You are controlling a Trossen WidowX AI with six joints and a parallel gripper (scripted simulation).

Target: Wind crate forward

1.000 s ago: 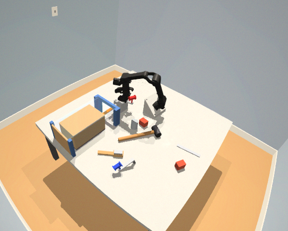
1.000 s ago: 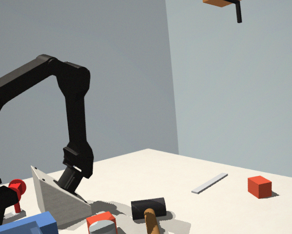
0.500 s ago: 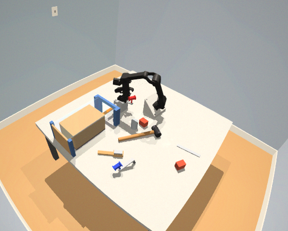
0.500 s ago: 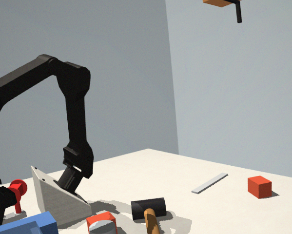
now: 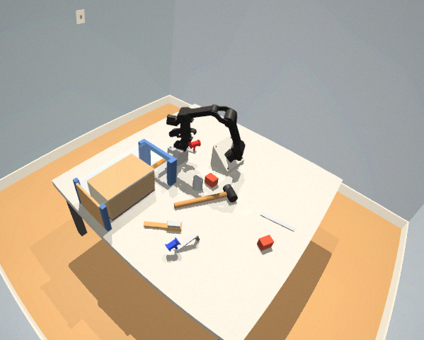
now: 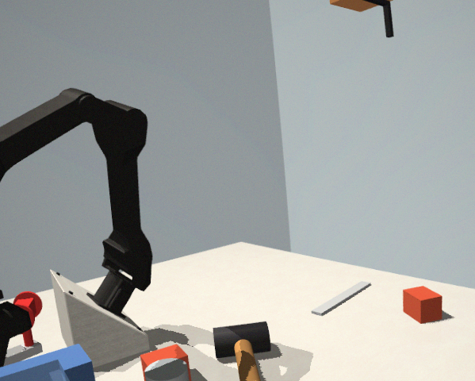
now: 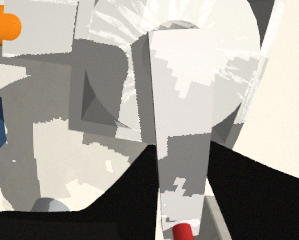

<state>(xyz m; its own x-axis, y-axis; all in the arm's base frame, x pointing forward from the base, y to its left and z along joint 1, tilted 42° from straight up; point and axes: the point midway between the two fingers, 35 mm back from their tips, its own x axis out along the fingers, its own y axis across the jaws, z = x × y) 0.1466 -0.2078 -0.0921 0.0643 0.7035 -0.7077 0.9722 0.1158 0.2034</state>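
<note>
My gripper tip is now 2 cm below the grey crank bar and 1 cm to the right of it. Also, from my gripper tip: grey winch 6 cm below, 5 cm to the right, 1 cm behind; blue frame 17 cm ahead, 6 cm to the right, 2 cm above; red knob 5 cm to the left, 5 cm above, 1 cm behind.
</note>
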